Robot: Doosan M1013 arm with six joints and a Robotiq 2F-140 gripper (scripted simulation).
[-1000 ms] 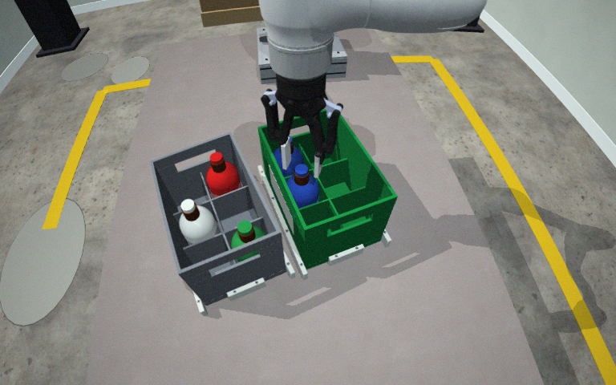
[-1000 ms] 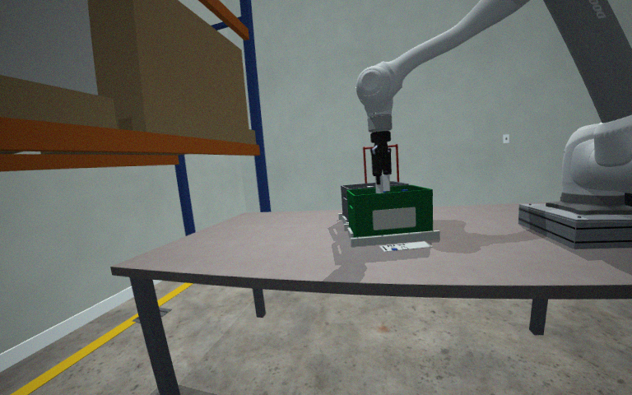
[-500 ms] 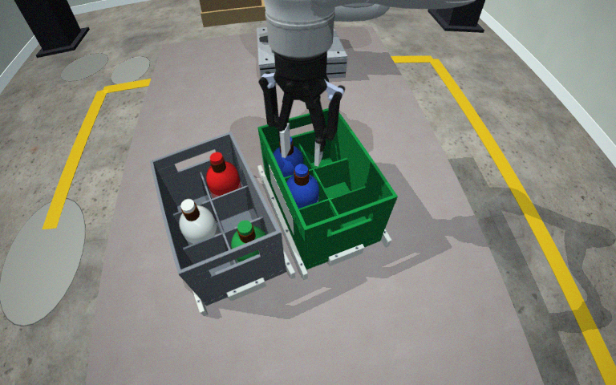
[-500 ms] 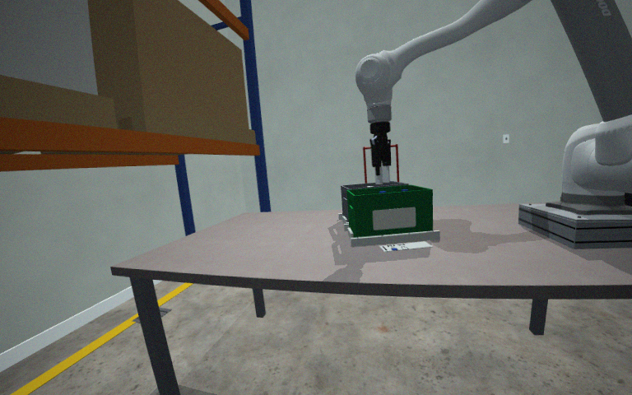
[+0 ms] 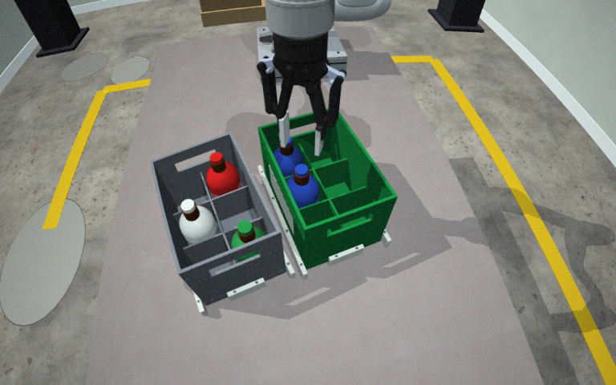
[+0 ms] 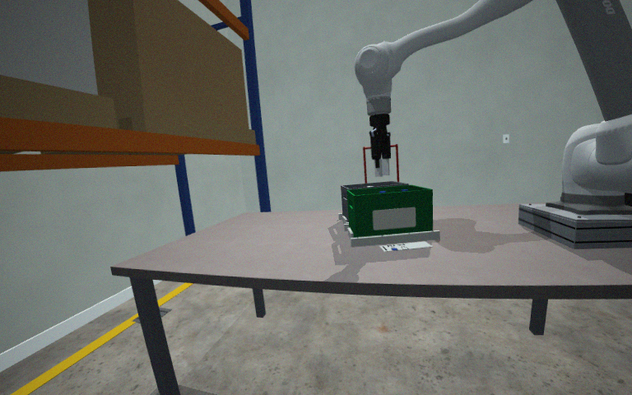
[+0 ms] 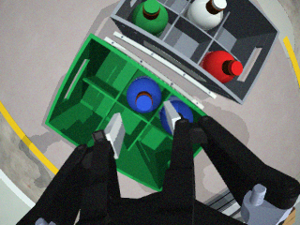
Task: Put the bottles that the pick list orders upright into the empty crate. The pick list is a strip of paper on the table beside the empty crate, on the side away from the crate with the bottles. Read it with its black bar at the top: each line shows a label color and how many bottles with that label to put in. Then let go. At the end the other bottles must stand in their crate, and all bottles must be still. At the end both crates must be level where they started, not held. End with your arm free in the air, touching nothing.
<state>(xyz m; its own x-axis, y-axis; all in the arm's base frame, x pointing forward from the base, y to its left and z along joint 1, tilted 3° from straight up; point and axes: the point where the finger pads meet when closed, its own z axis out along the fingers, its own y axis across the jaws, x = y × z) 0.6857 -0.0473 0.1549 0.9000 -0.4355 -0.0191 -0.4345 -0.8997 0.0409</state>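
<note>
Now: hand 60 mm short of the white-label bottle, 220 mm to the left of it and 170 mm above it. From my hand the other things lie so: green crate: 10 mm behind, 40 mm to the left, 170 mm below; green bottle: 120 mm ahead, 120 mm to the right, 170 mm below; red-label bottle: 50 mm behind, 170 mm to the right, 170 mm below.
</note>
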